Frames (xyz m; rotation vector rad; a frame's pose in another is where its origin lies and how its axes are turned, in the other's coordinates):
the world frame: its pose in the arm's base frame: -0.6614 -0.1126 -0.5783 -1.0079 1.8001 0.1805
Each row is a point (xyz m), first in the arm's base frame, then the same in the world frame.
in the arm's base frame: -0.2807 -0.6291 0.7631
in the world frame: -0.8727 -1.0196 -0.6402
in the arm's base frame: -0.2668 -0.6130 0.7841
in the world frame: -0.9007 -1.0257 -0.6316
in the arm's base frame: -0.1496 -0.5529 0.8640
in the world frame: -1.0148 -1.0948 -0.5546
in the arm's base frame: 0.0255 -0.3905 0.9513
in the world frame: -1.1987 -1.1417 -0.3853
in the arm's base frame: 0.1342 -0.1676 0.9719
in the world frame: -1.3522 -1.0822 -0.1987
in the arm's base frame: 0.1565 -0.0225 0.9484
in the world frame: -1.4154 -0.9979 -0.0939
